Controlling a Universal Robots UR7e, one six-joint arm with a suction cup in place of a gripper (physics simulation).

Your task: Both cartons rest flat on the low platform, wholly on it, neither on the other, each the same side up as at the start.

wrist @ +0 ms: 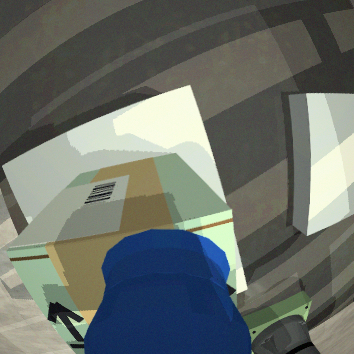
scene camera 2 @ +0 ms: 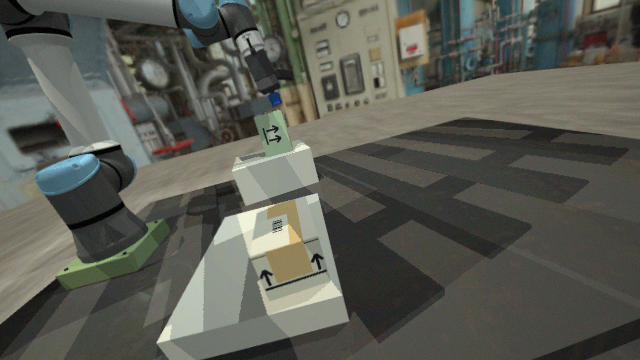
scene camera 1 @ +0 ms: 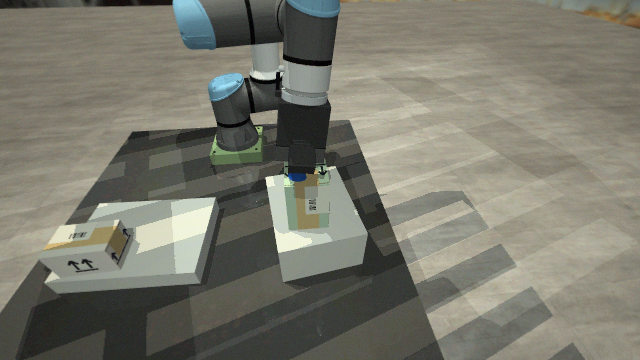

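Pixels of known places: hand, its tool point: (wrist: 165, 279) (scene camera 2: 277, 104) (scene camera 1: 297, 176); arm's base, origin of its link: (wrist: 277, 334) (scene camera 2: 116, 243) (scene camera 1: 238, 139).
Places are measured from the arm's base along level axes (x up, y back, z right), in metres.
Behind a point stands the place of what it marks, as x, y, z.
Observation:
A pale green carton (scene camera 1: 308, 206) {0.148, -0.505, -0.228} (scene camera 2: 273, 134) {0.142, -0.461, -0.183} (wrist: 140, 197) {0.176, -0.505, -0.214} with brown tape and a barcode label stands on end on the taller white block (scene camera 1: 322, 251) {0.046, -0.548, -0.254} (scene camera 2: 277, 174) {0.024, -0.439, -0.141} (wrist: 158, 123) {0.076, -0.533, -0.192}. Its arrows point sideways. My blue suction cup (scene camera 1: 296, 177) (scene camera 2: 274, 99) (wrist: 168, 291) sits at the carton's upper end, touching it or just off it, with suction off. A white carton (scene camera 1: 85, 248) {0.079, -0.512, 0.243} (scene camera 2: 281, 251) {0.073, -0.481, 0.330} with brown tape and upward arrows lies flat on one end of the low white platform (scene camera 1: 178, 232) {0.004, -0.425, 0.101} (scene camera 2: 210, 277) {0.003, -0.337, 0.249} (wrist: 326, 158) {0.004, -0.437, 0.071}.
The arm's green base plate (scene camera 1: 236, 152) {0.000, -0.081, -0.003} (scene camera 2: 111, 263) {-0.007, -0.045, 0.089} (wrist: 277, 316) {-0.003, -0.086, -0.010} stands just behind the taller block. Both white blocks rest on a dark patterned mat (scene camera 1: 268, 313) {-0.045, -0.632, -0.127} (scene camera 2: 447, 201) {-0.044, -0.811, 0.153} with a gap between them. Grey floor lies beyond the mat.

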